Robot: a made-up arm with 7 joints. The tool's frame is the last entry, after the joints.
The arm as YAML. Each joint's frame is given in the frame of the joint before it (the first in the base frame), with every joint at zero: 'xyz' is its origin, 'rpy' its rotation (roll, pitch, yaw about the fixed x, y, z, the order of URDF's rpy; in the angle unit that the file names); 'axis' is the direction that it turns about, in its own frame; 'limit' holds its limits. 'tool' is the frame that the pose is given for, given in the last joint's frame.
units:
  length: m
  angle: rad
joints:
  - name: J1
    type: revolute
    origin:
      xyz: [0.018, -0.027, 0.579]
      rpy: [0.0, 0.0, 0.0]
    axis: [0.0, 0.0, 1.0]
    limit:
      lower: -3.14
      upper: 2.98
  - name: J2
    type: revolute
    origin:
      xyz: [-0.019, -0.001, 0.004]
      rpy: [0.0, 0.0, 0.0]
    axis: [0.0, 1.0, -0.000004]
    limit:
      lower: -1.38
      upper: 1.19
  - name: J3
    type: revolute
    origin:
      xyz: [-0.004, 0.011, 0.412]
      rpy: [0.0, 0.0, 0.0]
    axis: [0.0, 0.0, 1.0]
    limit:
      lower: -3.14
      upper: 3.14
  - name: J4
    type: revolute
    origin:
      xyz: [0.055, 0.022, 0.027]
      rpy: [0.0, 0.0, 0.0]
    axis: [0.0, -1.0, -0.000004]
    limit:
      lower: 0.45
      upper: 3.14
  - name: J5
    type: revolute
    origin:
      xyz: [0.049, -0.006, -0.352]
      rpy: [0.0, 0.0, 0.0]
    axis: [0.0, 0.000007, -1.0]
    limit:
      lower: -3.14
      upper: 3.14
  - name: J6
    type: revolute
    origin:
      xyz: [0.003, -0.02, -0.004]
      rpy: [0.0, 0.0, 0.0]
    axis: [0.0, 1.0, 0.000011]
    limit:
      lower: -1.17
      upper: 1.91
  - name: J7
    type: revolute
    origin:
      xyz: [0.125, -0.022, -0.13]
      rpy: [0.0, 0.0, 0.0]
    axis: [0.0, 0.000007, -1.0]
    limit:
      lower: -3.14
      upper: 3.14
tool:
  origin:
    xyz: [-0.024, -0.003, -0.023]
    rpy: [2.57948, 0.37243, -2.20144]
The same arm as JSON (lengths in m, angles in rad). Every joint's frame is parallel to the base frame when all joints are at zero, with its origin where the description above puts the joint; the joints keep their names.
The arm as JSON. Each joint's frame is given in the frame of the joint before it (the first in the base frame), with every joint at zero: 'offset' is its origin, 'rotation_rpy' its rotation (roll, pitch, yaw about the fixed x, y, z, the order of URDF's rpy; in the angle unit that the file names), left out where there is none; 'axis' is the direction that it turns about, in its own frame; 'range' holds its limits. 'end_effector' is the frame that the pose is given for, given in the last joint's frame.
{
  "length_unit": "m",
  "angle_unit": "rad",
  "chain": [
    {
      "id": "J1",
      "offset": [
        0.018,
        -0.027,
        0.579
      ],
      "axis": [
        0.0,
        0.0,
        1.0
      ],
      "range": [
        -3.14,
        2.98
      ]
    },
    {
      "id": "J2",
      "offset": [
        -0.019,
        -0.001,
        0.004
      ],
      "axis": [
        0.0,
        1.0,
        0.0
      ],
      "range": [
        -1.38,
        1.19
      ]
    },
    {
      "id": "J3",
      "offset": [
        -0.004,
        0.011,
        0.412
      ],
      "axis": [
        0.0,
        0.0,
        1.0
      ],
      "range": [
        -3.14,
        3.14
      ]
    },
    {
      "id": "J4",
      "offset": [
        0.055,
        0.022,
        0.027
      ],
      "axis": [
        0.0,
        -1.0,
        0.0
      ],
      "range": [
        0.45,
        3.14
      ]
    },
    {
      "id": "J5",
      "offset": [
        0.049,
        -0.006,
        -0.352
      ],
      "axis": [
        0.0,
        0.0,
        -1.0
      ],
      "range": [
        -3.14,
        3.14
      ]
    },
    {
      "id": "J6",
      "offset": [
        0.003,
        -0.02,
        -0.004
      ],
      "axis": [
        0.0,
        1.0,
        0.0
      ],
      "range": [
        -1.17,
        1.91
      ]
    },
    {
      "id": "J7",
      "offset": [
        0.125,
        -0.022,
        -0.13
      ],
      "axis": [
        0.0,
        0.0,
        -1.0
      ],
      "range": [
        -3.14,
        3.14
      ]
    }
  ],
  "end_effector": {
    "offset": [
      -0.024,
      -0.003,
      -0.023
    ],
    "rotation_rpy": [
      2.5795,
      0.3724,
      -2.2014
    ]
  }
}

